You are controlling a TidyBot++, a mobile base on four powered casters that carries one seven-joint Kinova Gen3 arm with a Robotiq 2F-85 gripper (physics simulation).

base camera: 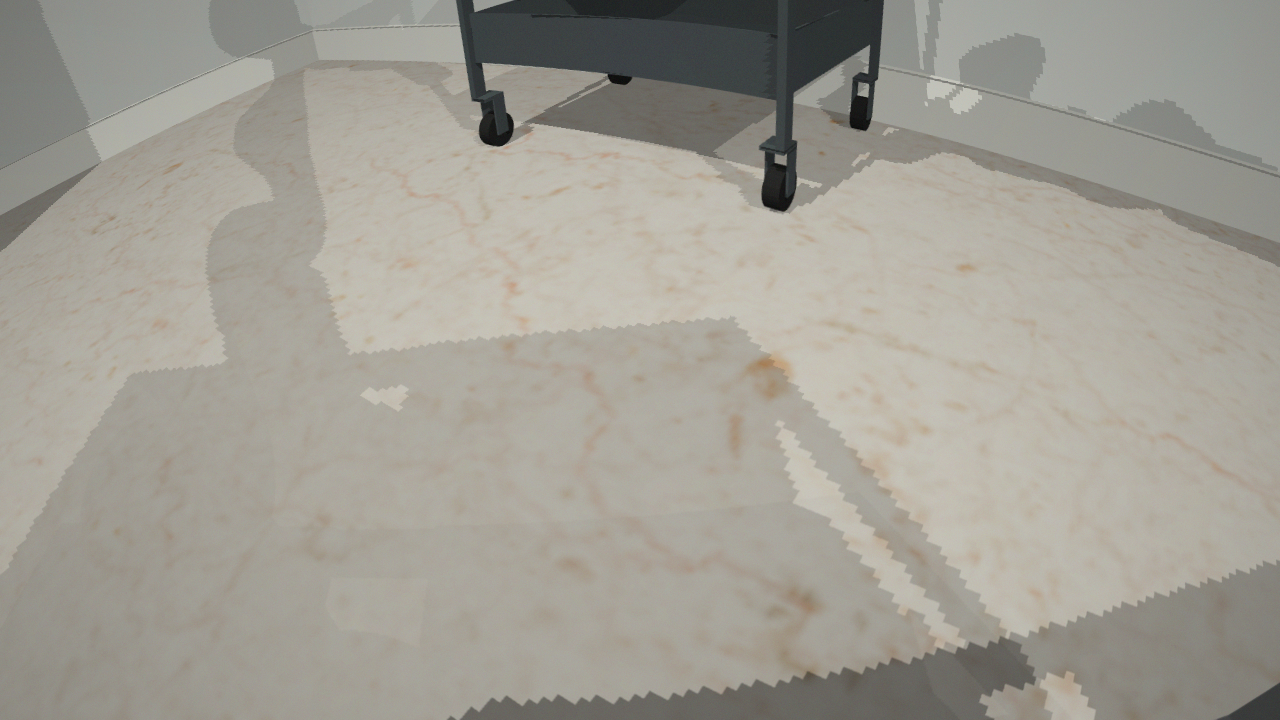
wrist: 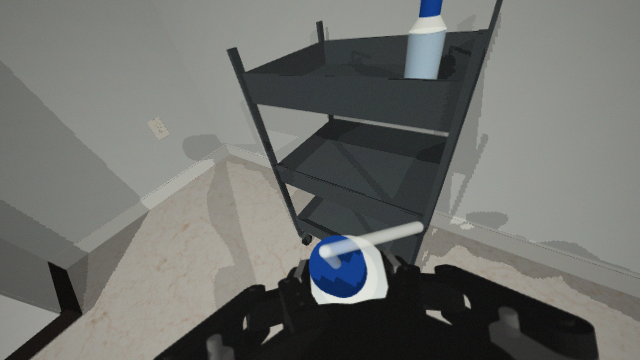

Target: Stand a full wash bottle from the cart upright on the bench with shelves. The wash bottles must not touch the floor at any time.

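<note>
My gripper is shut on a wash bottle with a blue cap and a bent white spout, seen from above its cap in the wrist view. The fingers hide most of its body, so its fill level cannot be told. Another wash bottle, with pale blue contents and a blue cap, stands upright in the top tray of the dark grey cart, beyond the gripper. Its top is cut off by the view's edge. The bench with shelves does not show in either view.
The cart has three trays, corner posts and casters; a front caster shows in the base view. Walls meet in a corner behind it. A dark-edged object stands at the lower left of the wrist view. Shadows lie across the floor.
</note>
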